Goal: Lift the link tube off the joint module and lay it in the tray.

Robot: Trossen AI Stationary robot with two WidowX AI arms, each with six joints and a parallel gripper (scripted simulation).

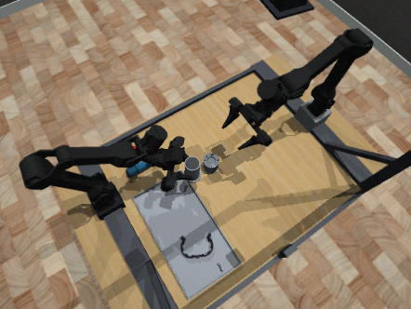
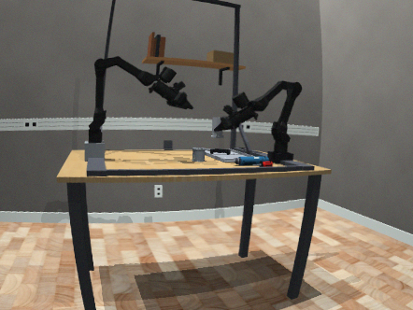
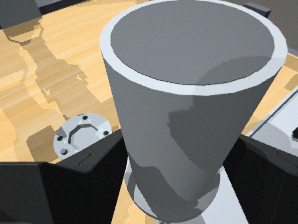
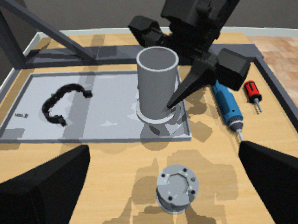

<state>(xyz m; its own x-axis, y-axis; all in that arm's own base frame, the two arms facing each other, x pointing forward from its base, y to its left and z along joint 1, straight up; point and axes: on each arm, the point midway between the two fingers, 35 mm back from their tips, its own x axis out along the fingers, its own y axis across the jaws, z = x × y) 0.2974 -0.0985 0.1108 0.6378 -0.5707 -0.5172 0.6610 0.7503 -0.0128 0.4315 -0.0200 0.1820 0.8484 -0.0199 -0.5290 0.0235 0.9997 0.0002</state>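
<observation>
My left gripper is now 160 mm past the grey tray, 80 mm to the right of it and 160 mm above it. Round my left hand: small red tool 220 mm ahead, 140 mm to the left, 150 mm below; joint module 30 mm ahead, 110 mm to the right, 130 mm below; grey link tube 10 mm behind, 20 mm to the right.
</observation>
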